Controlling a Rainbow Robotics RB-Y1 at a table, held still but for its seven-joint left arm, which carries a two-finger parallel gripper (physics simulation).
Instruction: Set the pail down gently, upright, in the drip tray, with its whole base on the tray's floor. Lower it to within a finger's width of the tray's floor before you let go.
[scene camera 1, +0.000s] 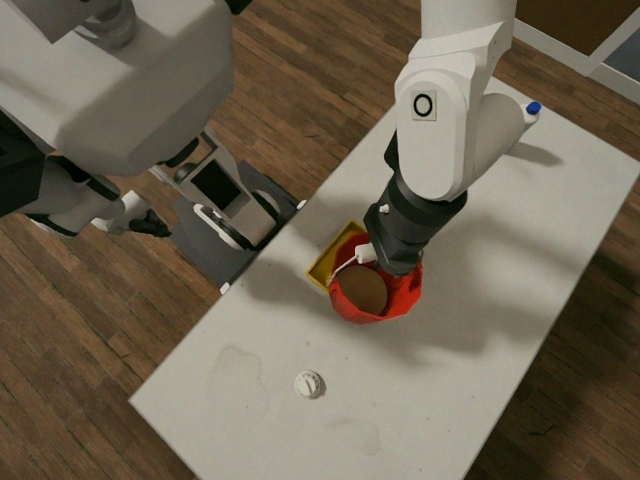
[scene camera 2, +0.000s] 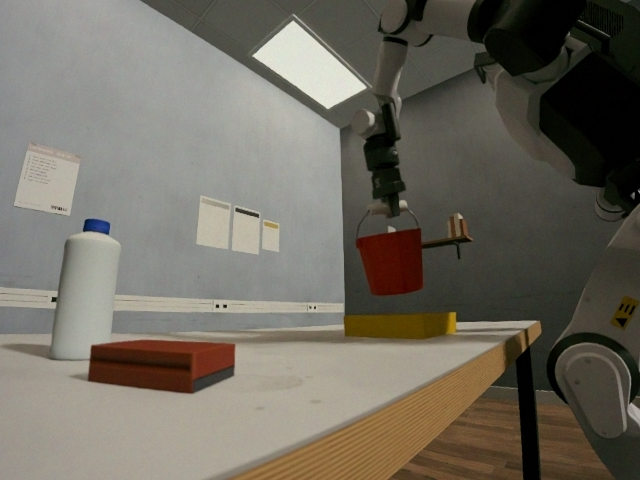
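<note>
A red pail (scene camera 1: 403, 298) (scene camera 2: 391, 262) hangs in the air by its wire handle, slightly tilted, its base a little above the yellow drip tray. A brownish disc shows inside it in scene camera 1. The yellow drip tray (scene camera 1: 321, 267) (scene camera 2: 383, 326) lies on the table, partly hidden under the pail in scene camera 1. My gripper (scene camera 1: 395, 268) (scene camera 2: 393, 209) points down above the pail and is shut on the white grip of the pail's handle; its fingertips are partly hidden in scene camera 1.
A white bottle with a blue cap (scene camera 1: 533, 108) (scene camera 2: 86, 294) stands on the table (scene camera 1: 542, 206) (scene camera 2: 289, 413). A red-brown block (scene camera 2: 160, 364) lies near the bottle in scene camera 2. A round white dial (scene camera 1: 308, 384) lies on the table in scene camera 1.
</note>
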